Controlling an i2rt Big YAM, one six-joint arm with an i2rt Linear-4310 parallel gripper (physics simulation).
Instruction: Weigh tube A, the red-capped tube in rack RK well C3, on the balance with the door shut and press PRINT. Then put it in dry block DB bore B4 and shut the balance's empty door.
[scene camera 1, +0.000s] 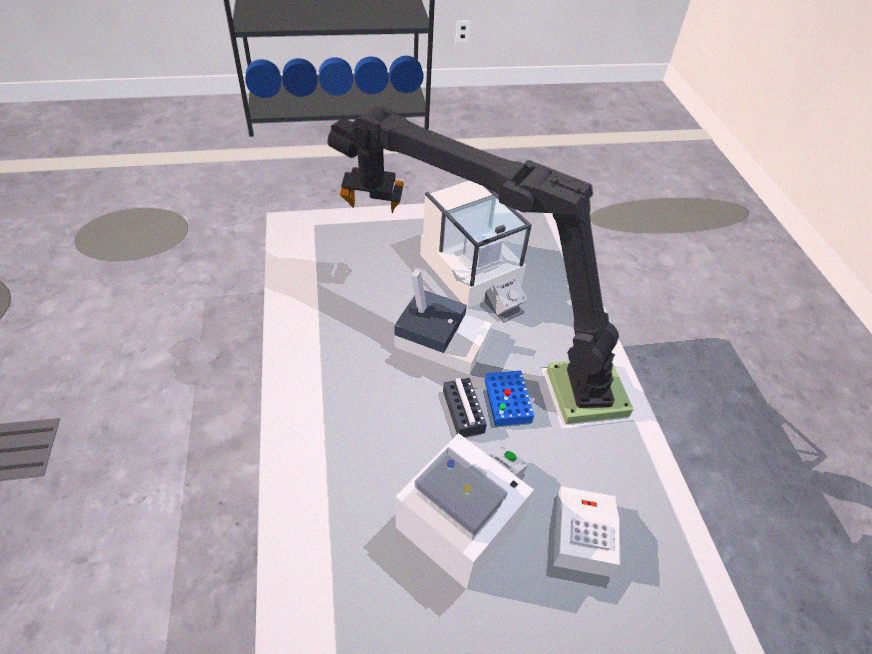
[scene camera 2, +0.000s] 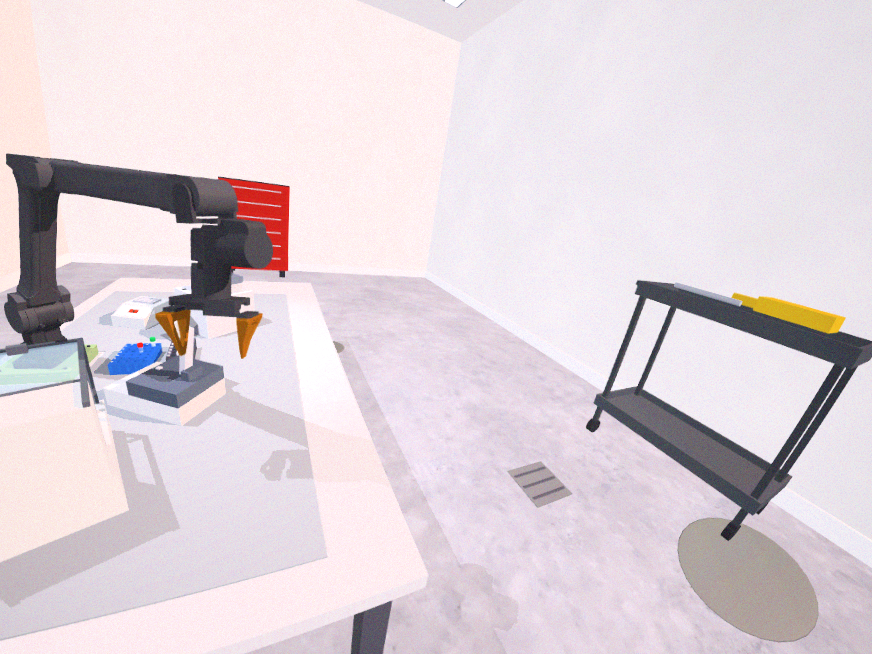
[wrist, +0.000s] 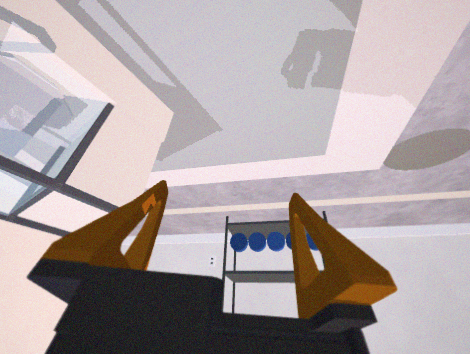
The gripper shows in scene camera 1, in scene camera 2 (213, 356) and in the wrist view. One and the same spot on a balance: (wrist: 87, 131) is (scene camera 1: 443, 236). One and the same spot on the gripper: (scene camera 1: 395, 199) is (wrist: 52, 279).
